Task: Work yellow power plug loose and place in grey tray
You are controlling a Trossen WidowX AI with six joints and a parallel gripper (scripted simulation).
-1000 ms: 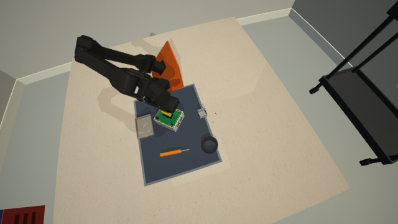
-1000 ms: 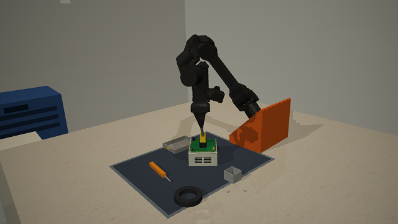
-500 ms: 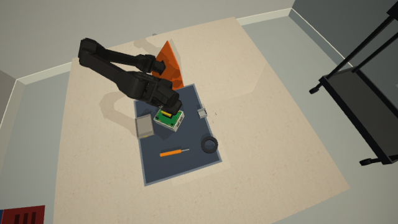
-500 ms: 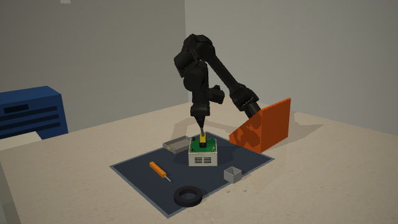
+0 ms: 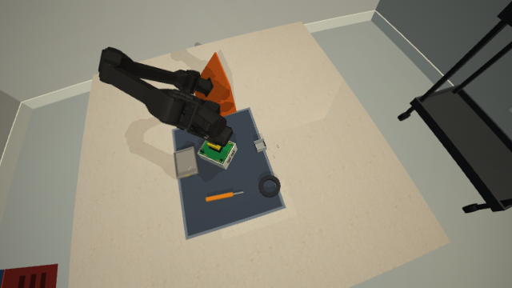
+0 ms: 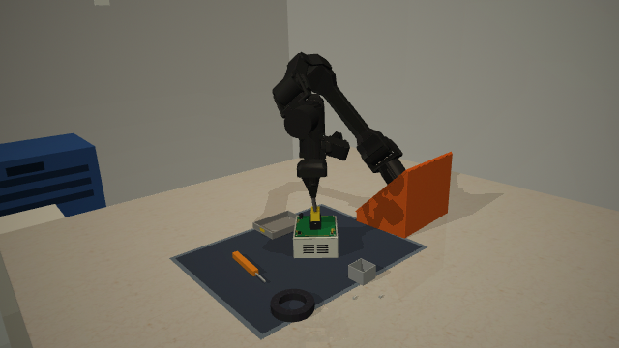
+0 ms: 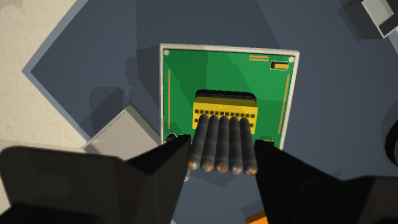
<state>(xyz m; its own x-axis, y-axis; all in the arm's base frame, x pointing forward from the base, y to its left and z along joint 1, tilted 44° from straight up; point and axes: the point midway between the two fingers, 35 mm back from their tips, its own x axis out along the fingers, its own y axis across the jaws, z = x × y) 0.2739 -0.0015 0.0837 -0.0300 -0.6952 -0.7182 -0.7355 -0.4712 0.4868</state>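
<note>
The yellow power plug lies 40 mm below my gripper tip. Round my gripper tip: dark mat: 130 mm below, 50 mm ahead.
</note>
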